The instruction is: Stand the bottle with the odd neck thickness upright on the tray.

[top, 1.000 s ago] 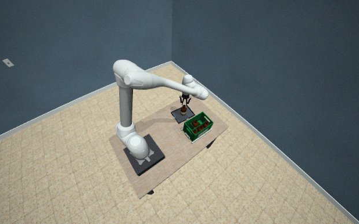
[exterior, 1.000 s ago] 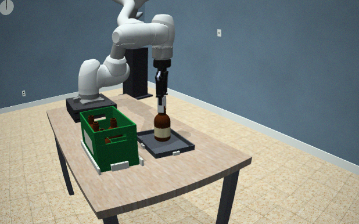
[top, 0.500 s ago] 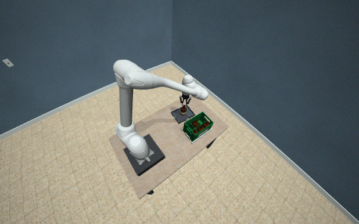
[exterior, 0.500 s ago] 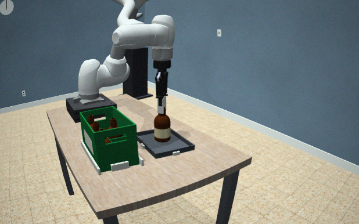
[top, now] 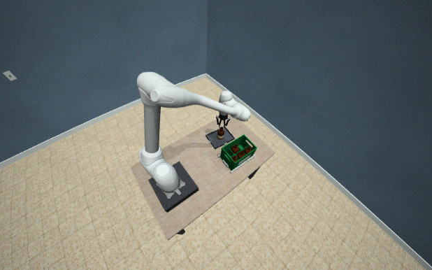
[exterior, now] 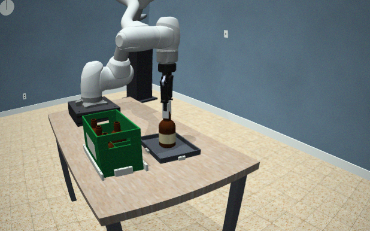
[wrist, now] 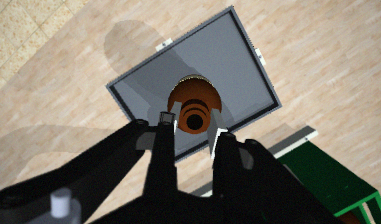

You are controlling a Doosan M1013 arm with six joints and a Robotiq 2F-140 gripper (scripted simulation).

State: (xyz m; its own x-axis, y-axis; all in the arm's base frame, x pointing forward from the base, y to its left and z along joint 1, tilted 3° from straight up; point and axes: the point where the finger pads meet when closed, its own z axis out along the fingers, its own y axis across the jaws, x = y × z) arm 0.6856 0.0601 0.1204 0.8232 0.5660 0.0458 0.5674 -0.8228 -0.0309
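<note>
Now: hand 9 cm above the brown bottle. The rest, counted from my hand: dark tray: 17 cm below; then green crate: 27 cm to the right, 10 cm below, 6 cm behind.
</note>
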